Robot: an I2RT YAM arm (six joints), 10 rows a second.
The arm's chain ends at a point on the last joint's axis. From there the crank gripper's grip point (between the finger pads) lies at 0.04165 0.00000 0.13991 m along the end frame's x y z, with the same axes.
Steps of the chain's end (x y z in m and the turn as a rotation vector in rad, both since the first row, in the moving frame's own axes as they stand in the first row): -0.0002, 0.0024, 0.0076, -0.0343, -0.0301, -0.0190; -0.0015, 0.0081, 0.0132, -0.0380, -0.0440, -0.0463; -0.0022, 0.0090, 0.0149, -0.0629, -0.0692, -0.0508; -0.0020, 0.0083, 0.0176, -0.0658, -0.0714, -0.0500; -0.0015, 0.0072, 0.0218, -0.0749, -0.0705, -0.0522
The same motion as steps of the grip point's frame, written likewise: -0.0044, 0.0065, 0.0087, -0.0343, -0.0301, -0.0190; -0.0076, 0.0117, 0.0148, -0.0380, -0.0440, -0.0463; -0.0118, 0.0160, 0.0172, -0.0629, -0.0692, -0.0508; -0.0119, 0.0158, 0.0200, -0.0658, -0.0714, -0.0500; -0.0112, 0.0159, 0.0241, -0.0749, -0.0705, -0.0522
